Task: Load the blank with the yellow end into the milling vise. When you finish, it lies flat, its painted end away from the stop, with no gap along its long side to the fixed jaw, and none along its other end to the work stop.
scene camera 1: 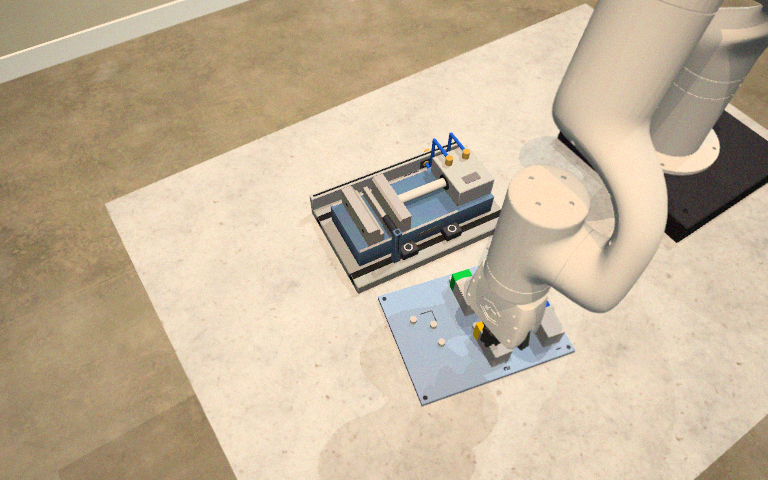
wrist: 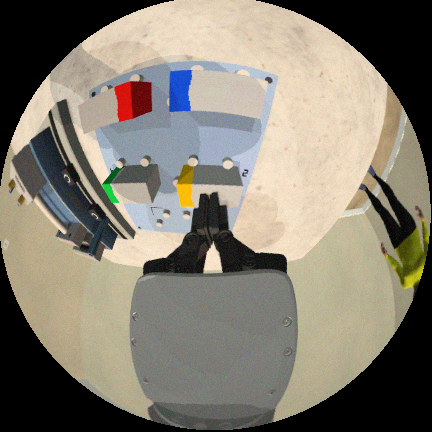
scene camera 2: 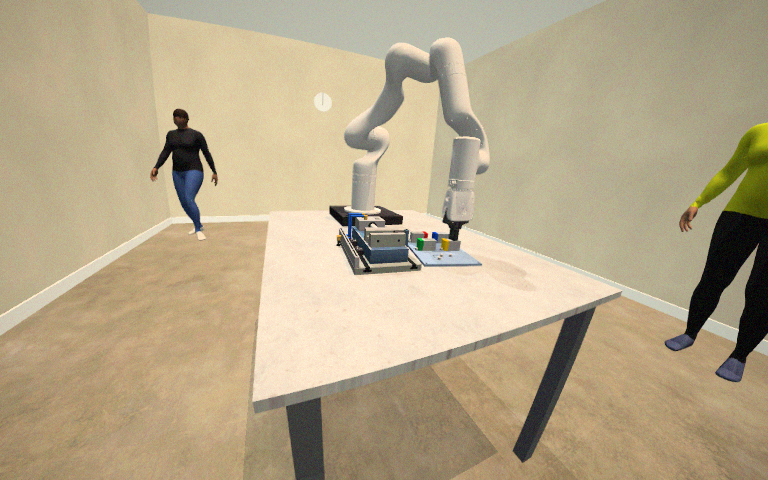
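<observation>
The blank with the yellow end lies on the light blue board, its yellow end toward the three loose-looking pegs' side. My gripper is shut and empty, its fingertips close over or against this blank's grey part; the exact gap is unclear. In scene camera 1 the wrist hides the fingertips. The milling vise has its fixed jaw and moving jaw apart, with thin strips between them. The work stop stands at the jaws' board-side end.
A green-ended blank lies beside the yellow one. Red-ended and blue-ended blanks lie in the other row. Short pegs stand on the board. Blue hoses rise at the vise's far end.
</observation>
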